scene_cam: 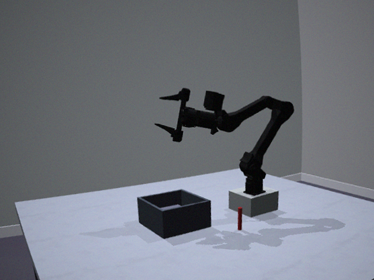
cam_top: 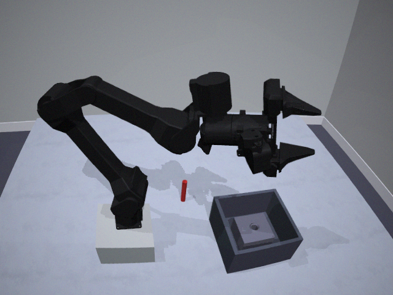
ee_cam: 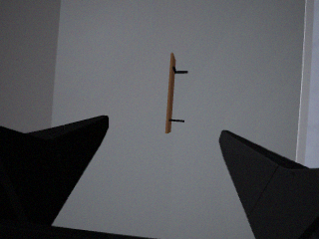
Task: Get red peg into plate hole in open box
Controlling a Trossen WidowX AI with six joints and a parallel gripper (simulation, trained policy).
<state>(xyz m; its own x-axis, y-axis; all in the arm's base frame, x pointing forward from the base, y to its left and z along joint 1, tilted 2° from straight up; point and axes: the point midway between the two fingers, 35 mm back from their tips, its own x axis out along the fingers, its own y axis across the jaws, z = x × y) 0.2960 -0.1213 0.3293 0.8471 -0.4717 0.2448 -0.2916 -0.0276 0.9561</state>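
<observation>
Now: gripper tip 36 cm above the red peg, 25 cm to the right of it and 16 cm past it. The rest, counted from my gripper tip: grey plate: 36 cm below, 6 cm to the left, 1 cm behind; then dark box: 38 cm below, 6 cm to the left, 1 cm behind.
</observation>
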